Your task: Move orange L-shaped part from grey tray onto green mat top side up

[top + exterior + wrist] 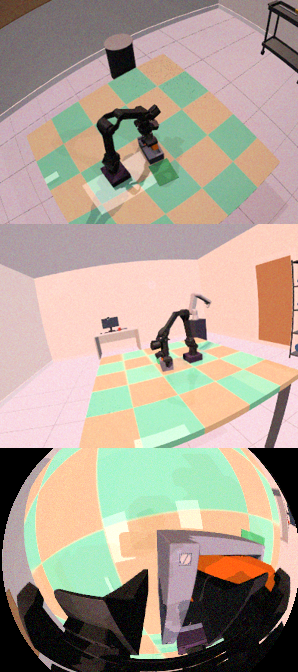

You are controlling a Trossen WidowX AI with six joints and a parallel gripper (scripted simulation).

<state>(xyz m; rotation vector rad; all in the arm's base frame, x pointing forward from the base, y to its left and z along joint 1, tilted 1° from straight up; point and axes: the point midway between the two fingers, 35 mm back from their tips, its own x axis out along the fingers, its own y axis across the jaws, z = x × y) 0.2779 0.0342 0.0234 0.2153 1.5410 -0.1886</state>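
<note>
The orange L-shaped part lies 5 cm to the right of my gripper tip, 2 cm behind it and 1 cm above it. Also, from my gripper tip: green mat: 21 cm to the right, 6 cm behind, 5 cm below; tray: 6 cm to the right, 5 cm below, 2 cm behind.
</note>
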